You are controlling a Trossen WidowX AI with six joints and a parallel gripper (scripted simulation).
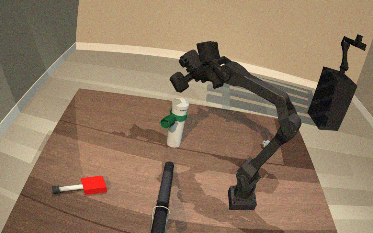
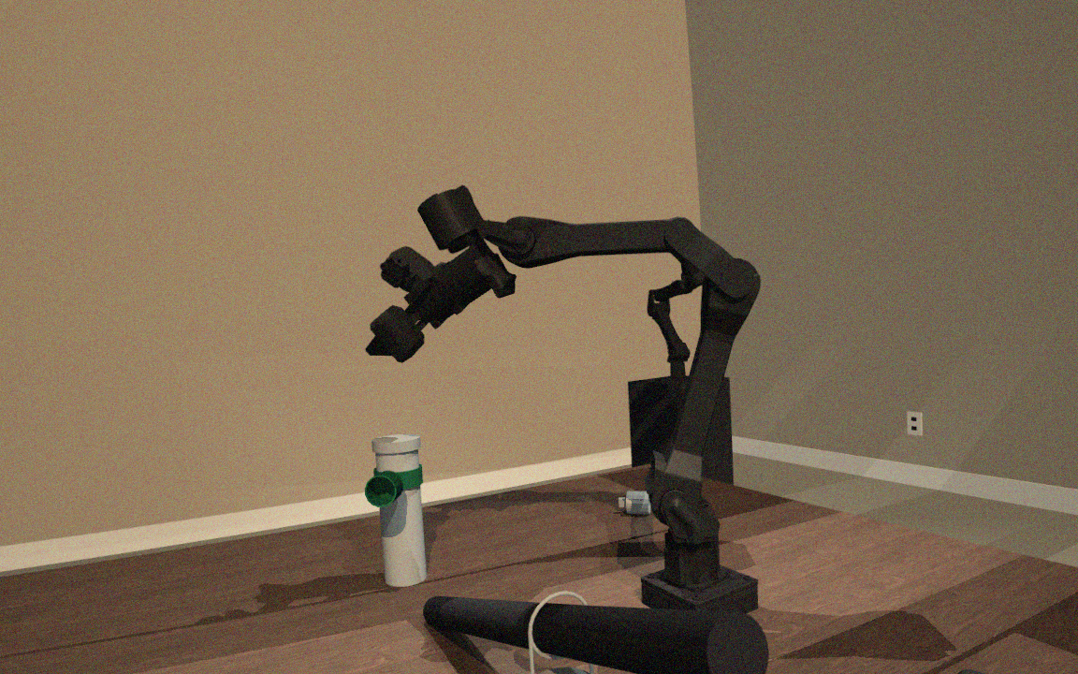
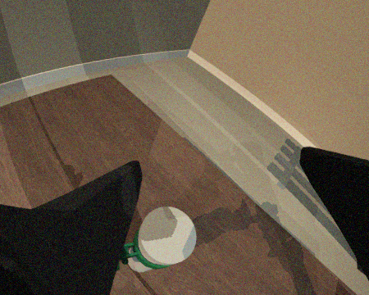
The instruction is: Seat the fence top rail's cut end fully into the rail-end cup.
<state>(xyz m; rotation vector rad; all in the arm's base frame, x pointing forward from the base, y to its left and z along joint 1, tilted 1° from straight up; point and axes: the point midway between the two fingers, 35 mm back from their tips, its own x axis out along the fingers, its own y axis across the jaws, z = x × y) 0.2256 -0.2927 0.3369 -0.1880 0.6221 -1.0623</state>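
Now: gripper tip 20 cm above the rail-end cup, 4 cm to the right of it and 3 cm short of it. Also, from my gripper tip: white fitting: 46 cm behind, 33 cm below, 1 cm to the right.
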